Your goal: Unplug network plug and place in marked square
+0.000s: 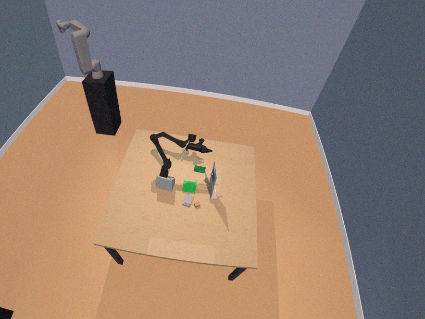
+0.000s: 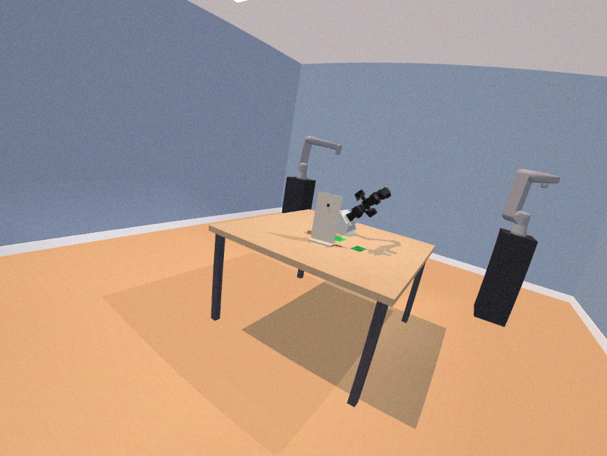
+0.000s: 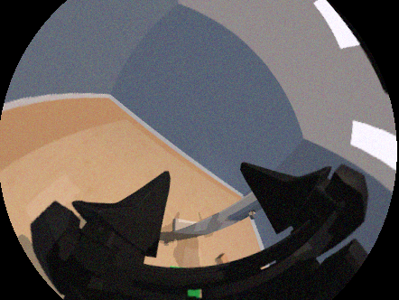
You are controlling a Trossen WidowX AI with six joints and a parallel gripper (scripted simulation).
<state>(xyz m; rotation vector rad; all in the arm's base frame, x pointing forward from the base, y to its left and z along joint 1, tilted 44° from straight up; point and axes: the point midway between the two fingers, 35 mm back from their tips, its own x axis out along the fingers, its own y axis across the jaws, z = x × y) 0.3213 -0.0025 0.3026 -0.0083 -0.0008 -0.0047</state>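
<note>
My gripper tip is now 210 mm to the left of the tan network plug, 40 mm above it and 30 mm short of it. Also, from my gripper tip: bright green square (300 mm below, 190 mm to the right, 150 mm behind); dark green board (300 mm below, 80 mm behind, 20 mm to the left); socket panel (210 mm to the right, 150 mm below, 50 mm ahead).
</note>
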